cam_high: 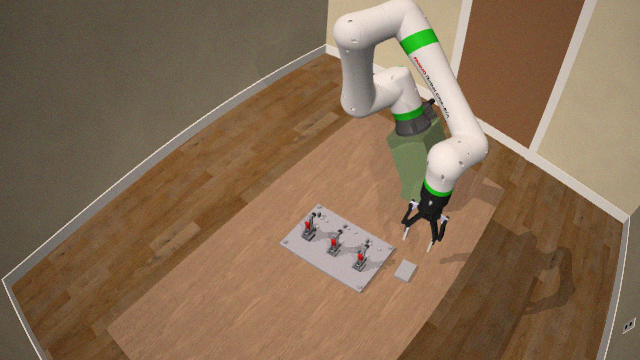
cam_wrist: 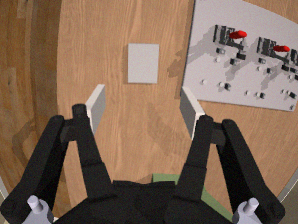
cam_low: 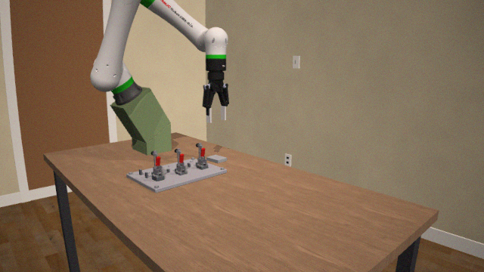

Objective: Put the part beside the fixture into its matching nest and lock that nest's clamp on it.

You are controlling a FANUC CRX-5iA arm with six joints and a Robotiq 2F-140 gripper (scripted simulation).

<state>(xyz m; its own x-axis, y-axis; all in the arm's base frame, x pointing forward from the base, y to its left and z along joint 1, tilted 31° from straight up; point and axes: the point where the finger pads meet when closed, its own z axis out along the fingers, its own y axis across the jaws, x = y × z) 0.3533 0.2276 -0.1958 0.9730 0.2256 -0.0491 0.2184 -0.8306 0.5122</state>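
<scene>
Now: the light grey part 210 mm below my hand. The rest, counted from my hand: grey fixture plate: 90 mm ahead, 250 mm to the right, 210 mm below; toggle clamp: 100 mm ahead, 140 mm to the right, 150 mm below.
</scene>
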